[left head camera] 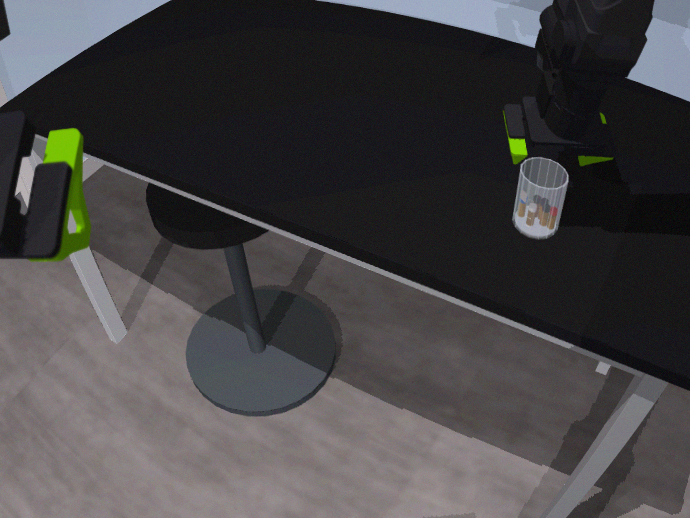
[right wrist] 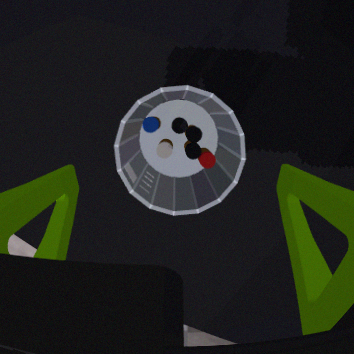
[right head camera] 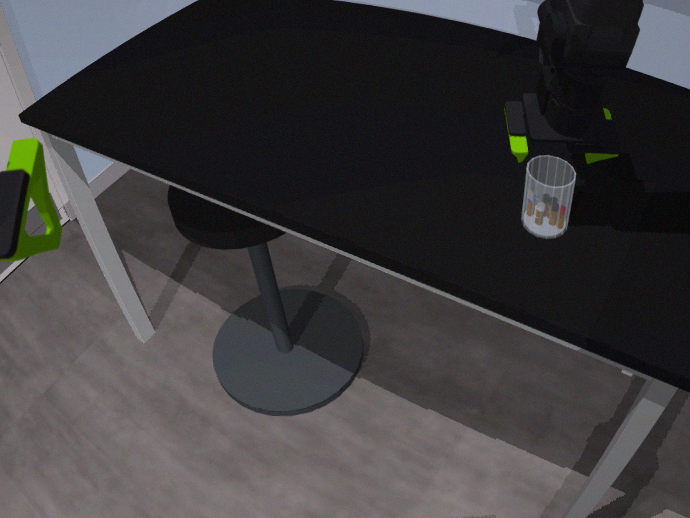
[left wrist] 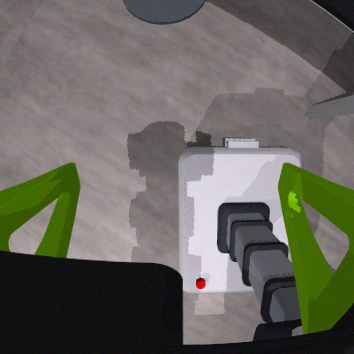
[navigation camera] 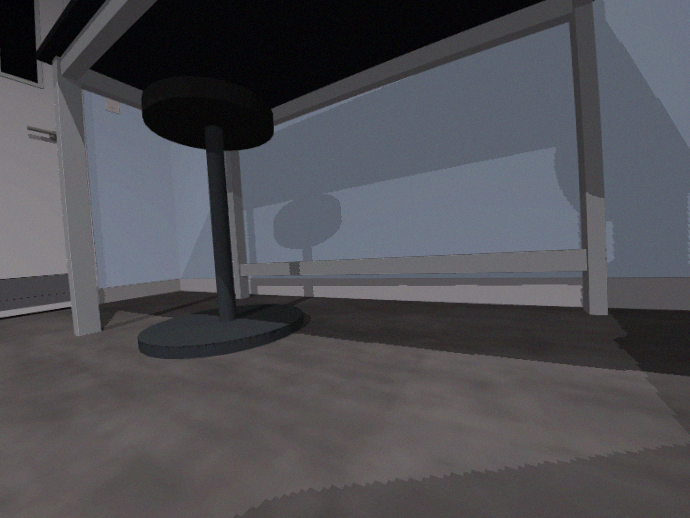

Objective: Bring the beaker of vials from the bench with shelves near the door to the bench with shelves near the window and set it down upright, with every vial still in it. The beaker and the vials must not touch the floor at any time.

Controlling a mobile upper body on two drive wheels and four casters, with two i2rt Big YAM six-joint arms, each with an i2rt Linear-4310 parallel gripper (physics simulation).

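Note:
The clear beaker (left head camera: 539, 189) (right head camera: 548, 189) (right wrist: 175, 102) stands upright on the black bench top (left head camera: 278, 111) (right head camera: 289, 111). Several vials (left head camera: 541, 212) (right head camera: 551, 212) (right wrist: 193, 142) with blue, white, black and red caps stand inside it. My right gripper (left head camera: 557, 160) (right head camera: 561, 158) (right wrist: 177, 175) is open and points down. In the right wrist view the beaker shows from above, between and slightly ahead of the spread fingertips, with a gap on each side; nothing is gripped. My left gripper (left wrist: 178, 173) is open and empty, off the bench's front edge over my base. The bench's shelves do not show.
A round stool (left head camera: 259, 362) (right head camera: 287, 368) (navigation camera: 217, 223) stands at the bench's front edge, its seat partly under the top. Pale bench legs (left head camera: 100, 295) (right head camera: 105, 245) (navigation camera: 593, 223) reach the floor. My white base (left wrist: 200, 170) shows below the left gripper. A door (navigation camera: 27, 195) is at the far left.

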